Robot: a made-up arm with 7 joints. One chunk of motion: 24 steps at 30 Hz.
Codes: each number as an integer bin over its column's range. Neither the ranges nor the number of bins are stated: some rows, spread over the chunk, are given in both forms.
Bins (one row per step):
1: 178 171 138 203 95 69
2: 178 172 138 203 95 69
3: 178 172 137 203 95 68
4: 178 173 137 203 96 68
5: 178 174 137 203 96 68
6: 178 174 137 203 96 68
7: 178 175 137 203 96 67
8: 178 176 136 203 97 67
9: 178 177 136 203 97 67
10: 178 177 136 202 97 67
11: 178 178 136 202 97 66
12: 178 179 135 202 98 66
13: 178 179 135 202 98 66
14: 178 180 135 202 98 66
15: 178 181 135 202 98 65
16: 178 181 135 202 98 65
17: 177 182 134 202 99 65
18: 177 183 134 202 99 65
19: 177 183 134 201 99 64
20: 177 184 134 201 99 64
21: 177 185 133 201 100 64
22: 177 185 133 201 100 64
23: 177 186 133 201 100 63
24: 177 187 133 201 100 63
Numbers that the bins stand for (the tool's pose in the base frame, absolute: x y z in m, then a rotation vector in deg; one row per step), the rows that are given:
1: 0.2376 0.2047 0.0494 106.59 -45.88 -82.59
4: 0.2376 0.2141 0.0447 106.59 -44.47 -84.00
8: 0.2376 0.2282 0.0400 106.59 -43.06 -85.41
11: 0.2376 0.2376 0.0400 105.18 -43.06 -86.82
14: 0.2376 0.2471 0.0353 105.18 -41.65 -86.82
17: 0.2329 0.2565 0.0306 105.18 -40.24 -88.24
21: 0.2329 0.2706 0.0259 103.76 -38.82 -89.65
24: 0.2329 0.2800 0.0259 103.76 -38.82 -91.06
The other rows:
2: 0.2376 0.2094 0.0494 106.59 -45.88 -82.59
3: 0.2376 0.2094 0.0447 106.59 -45.88 -84.00
5: 0.2376 0.2188 0.0447 106.59 -44.47 -84.00
6: 0.2376 0.2188 0.0447 106.59 -44.47 -84.00
7: 0.2376 0.2235 0.0447 106.59 -44.47 -85.41
9: 0.2376 0.2329 0.0400 106.59 -43.06 -85.41
10: 0.2376 0.2329 0.0400 105.18 -43.06 -85.41
12: 0.2376 0.2424 0.0353 105.18 -41.65 -86.82
13: 0.2376 0.2424 0.0353 105.18 -41.65 -86.82
15: 0.2376 0.2518 0.0353 105.18 -41.65 -88.24
16: 0.2376 0.2518 0.0353 105.18 -41.65 -88.24
18: 0.2329 0.2612 0.0306 105.18 -40.24 -88.24
19: 0.2329 0.2612 0.0306 103.76 -40.24 -89.65
20: 0.2329 0.2659 0.0306 103.76 -40.24 -89.65
22: 0.2329 0.2706 0.0259 103.76 -38.82 -89.65
23: 0.2329 0.2753 0.0259 103.76 -38.82 -91.06

